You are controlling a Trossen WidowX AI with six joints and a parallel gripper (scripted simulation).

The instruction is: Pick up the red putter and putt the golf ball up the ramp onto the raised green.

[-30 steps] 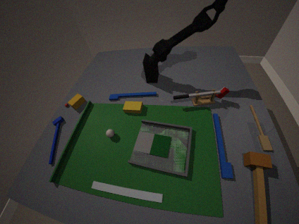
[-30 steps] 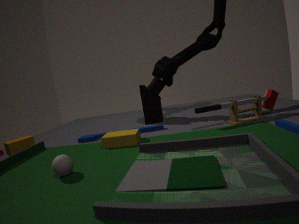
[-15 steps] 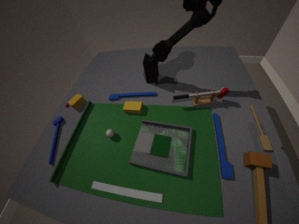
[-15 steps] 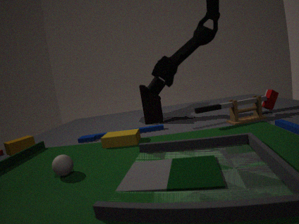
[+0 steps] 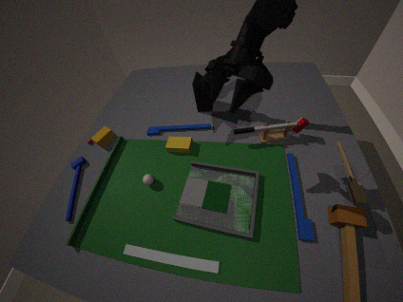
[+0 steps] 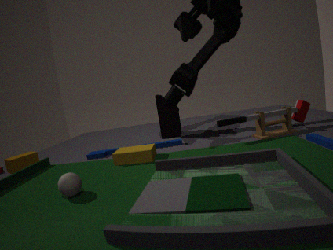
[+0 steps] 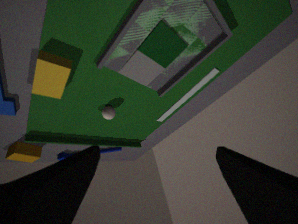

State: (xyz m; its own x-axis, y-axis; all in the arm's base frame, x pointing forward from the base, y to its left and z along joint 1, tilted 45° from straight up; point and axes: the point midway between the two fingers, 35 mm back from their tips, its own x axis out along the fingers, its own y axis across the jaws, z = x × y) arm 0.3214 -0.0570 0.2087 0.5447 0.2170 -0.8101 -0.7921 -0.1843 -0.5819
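My gripper tip is now 130 mm past the red putter, 190 mm to the right of it and 220 mm above it. Also, from my gripper tip: white strip (340 mm ahead, 150 mm to the right, 270 mm below); white golf ball (90 mm ahead, 280 mm to the right, 250 mm below); wooden stand (130 mm behind, 200 mm to the left, 240 mm below).
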